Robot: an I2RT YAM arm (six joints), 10 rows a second.
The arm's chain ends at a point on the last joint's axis. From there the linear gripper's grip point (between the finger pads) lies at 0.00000 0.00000 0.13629 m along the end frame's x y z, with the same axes.
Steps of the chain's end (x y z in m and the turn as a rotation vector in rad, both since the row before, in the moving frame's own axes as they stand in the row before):
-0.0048 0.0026 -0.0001 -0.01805 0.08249 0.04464
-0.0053 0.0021 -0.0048 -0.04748 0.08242 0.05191
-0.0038 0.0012 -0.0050 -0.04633 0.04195 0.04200
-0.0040 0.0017 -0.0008 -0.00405 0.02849 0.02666
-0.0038 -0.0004 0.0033 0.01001 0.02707 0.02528
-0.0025 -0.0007 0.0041 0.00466 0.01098 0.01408
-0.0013 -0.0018 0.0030 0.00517 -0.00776 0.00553
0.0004 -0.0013 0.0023 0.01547 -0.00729 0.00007
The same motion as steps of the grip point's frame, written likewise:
0.0064 0.0053 -0.0006 -0.01805 0.08249 0.04464
0.0057 0.0088 -0.0054 -0.04748 0.08242 0.05191
0.0018 0.0076 -0.0053 -0.04633 0.04195 0.04200
-0.0001 0.0023 -0.0009 -0.00405 0.02849 0.02666
-0.0001 -0.0017 0.0032 0.01001 0.02707 0.02528
-0.0010 -0.0013 0.0041 0.00466 0.01098 0.01408
-0.0024 -0.0025 0.0030 0.00517 -0.00776 0.00553
-0.0006 -0.0034 0.0023 0.01547 -0.00729 0.00007

